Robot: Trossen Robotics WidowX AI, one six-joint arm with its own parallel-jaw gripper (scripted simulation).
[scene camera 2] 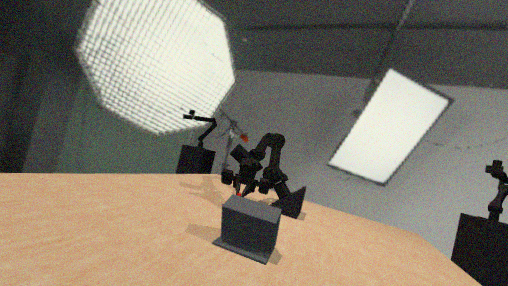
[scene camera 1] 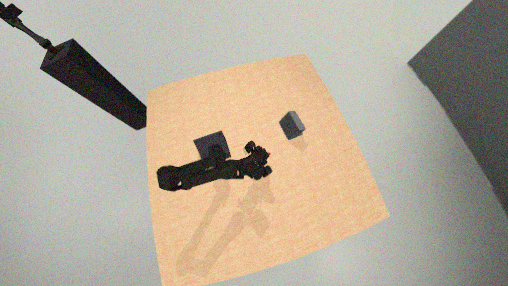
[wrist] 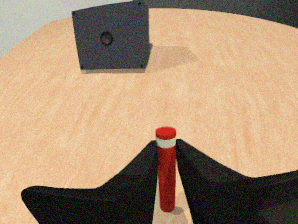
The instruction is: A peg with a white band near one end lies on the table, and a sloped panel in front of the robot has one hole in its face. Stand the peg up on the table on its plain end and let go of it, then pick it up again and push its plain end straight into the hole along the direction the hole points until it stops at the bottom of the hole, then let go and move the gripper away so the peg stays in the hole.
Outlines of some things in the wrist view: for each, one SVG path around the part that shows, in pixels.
My gripper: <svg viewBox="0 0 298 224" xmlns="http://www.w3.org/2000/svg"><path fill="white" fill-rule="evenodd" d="M157 141L150 140L146 147L121 172L114 175L113 179L106 181L106 184L104 183L94 189L55 188L55 186L49 188L49 186L43 185L28 186L27 189L21 190L21 198L23 198L24 205L35 216L39 224L152 224L158 176ZM176 140L177 169L181 176L181 184L184 186L185 197L188 200L194 224L298 224L297 169L294 172L289 171L271 176L243 176L241 173L235 172L234 169L226 168L225 165L218 163L217 160L213 160L212 157L198 151L198 148L192 147L185 140Z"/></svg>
A red peg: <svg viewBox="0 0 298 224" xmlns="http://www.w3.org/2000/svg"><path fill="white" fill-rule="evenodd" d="M164 127L156 129L156 132L154 132L156 136L154 137L156 137L160 209L162 212L169 213L173 212L174 208L176 208L174 194L176 194L177 133L176 129Z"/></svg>
